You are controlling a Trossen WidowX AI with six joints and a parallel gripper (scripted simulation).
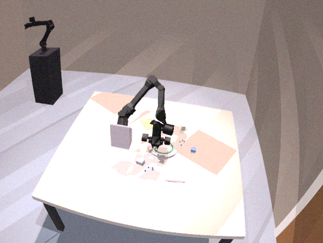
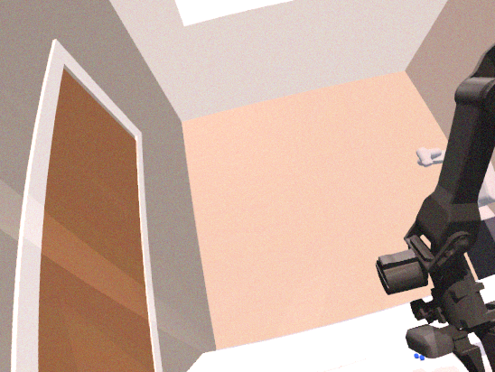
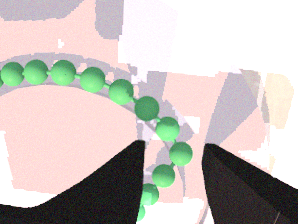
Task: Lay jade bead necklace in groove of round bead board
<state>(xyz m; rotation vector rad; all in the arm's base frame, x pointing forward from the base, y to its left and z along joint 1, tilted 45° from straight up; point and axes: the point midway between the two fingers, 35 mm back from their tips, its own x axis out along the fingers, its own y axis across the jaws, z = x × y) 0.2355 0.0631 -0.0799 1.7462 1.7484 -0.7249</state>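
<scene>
My gripper tip is 50 mm short of the round white bead board, 30 mm to the right of it and 10 mm above it. The rest, counted from my gripper tip: yellow sheet (90 mm behind, 280 mm to the left, 10 mm below); thin rod (160 mm ahead, 250 mm to the right, 10 mm below); blue block (260 mm ahead, 60 mm to the left, 10 mm below).
</scene>
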